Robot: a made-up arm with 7 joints.
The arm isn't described. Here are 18 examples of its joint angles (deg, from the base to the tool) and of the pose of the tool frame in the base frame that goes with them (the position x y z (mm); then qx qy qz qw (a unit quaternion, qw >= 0)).
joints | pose
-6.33 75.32 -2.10 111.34 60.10 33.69 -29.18 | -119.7 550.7 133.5 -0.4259 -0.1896 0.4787 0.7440
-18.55 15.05 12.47 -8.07 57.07 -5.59 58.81 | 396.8 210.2 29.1 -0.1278 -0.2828 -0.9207 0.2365
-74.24 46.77 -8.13 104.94 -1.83 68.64 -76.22 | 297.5 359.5 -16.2 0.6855 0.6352 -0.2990 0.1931
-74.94 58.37 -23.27 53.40 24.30 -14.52 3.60 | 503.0 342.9 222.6 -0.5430 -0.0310 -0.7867 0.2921
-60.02 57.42 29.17 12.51 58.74 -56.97 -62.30 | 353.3 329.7 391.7 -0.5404 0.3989 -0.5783 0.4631
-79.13 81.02 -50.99 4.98 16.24 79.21 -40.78 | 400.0 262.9 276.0 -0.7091 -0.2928 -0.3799 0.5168
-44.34 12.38 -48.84 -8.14 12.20 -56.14 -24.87 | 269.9 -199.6 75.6 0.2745 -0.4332 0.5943 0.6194
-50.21 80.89 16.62 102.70 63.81 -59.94 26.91 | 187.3 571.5 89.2 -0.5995 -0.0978 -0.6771 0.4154
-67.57 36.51 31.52 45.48 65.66 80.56 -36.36 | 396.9 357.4 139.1 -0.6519 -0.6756 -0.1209 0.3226
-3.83 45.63 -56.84 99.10 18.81 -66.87 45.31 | -61.6 459.4 -192.3 -0.8939 0.0530 -0.3846 0.2240
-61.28 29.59 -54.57 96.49 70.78 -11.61 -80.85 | 385.1 310.2 -99.5 -0.7058 0.3702 0.4209 0.4332
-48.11 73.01 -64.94 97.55 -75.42 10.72 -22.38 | 140.9 579.5 65.9 -0.6151 -0.6426 -0.3170 0.3289
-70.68 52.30 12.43 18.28 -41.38 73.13 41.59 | 441.5 278.0 288.3 -0.5679 -0.6894 -0.4377 0.1031
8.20 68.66 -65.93 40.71 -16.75 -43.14 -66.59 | -63.3 415.7 -202.3 0.8960 -0.2272 -0.3214 0.2054
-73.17 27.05 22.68 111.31 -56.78 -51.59 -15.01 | 412.9 224.2 -112.7 0.3034 0.7758 0.5021 0.2322
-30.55 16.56 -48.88 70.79 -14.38 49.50 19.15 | 164.3 188.8 -312.6 -0.8234 -0.1458 -0.0416 0.5469
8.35 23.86 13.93 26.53 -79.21 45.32 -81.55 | 109.1 258.0 -242.2 0.4243 0.4628 -0.0871 0.7735
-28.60 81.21 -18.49 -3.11 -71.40 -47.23 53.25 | 419.9 256.9 152.2 0.2603 0.5874 0.7084 0.2921
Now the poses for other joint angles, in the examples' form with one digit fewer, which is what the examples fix.
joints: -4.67 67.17 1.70 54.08 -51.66 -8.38 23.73
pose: 170 560 -61 -0.443 -0.647 -0.513 0.350
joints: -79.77 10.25 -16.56 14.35 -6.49 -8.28 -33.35
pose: 457 -125 297 0.545 -0.210 0.666 0.463
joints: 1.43 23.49 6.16 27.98 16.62 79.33 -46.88
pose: 97 286 -236 -0.757 -0.497 0.363 0.218
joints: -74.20 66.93 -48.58 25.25 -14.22 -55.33 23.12
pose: 492 171 221 0.362 -0.083 0.893 0.254
